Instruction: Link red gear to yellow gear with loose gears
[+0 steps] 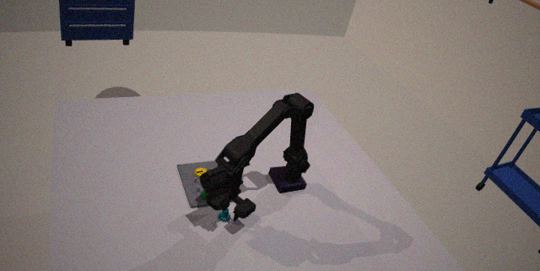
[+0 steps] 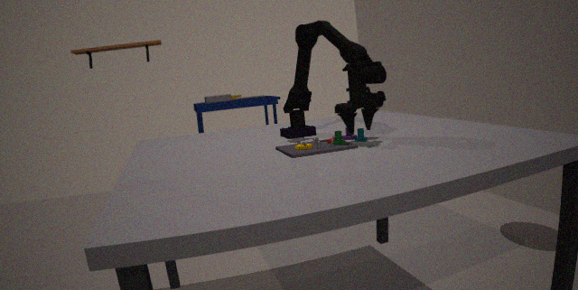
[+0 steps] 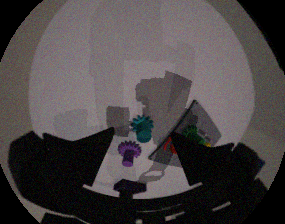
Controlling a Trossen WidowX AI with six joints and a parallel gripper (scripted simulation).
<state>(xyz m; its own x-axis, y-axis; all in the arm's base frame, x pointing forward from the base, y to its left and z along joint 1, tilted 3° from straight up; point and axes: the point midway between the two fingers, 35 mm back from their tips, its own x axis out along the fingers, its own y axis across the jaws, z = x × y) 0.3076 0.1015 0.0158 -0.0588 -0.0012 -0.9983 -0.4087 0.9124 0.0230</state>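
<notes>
The teal gear is 10 mm below my gripper tip. Round my gripper tip: red gear (10 mm behind, 100 mm to the right, 10 mm below); then red arrow (10 mm behind, 70 mm to the right, 20 mm below); then purple gear (70 mm behind, 10 mm to the right, 10 mm below).
</notes>
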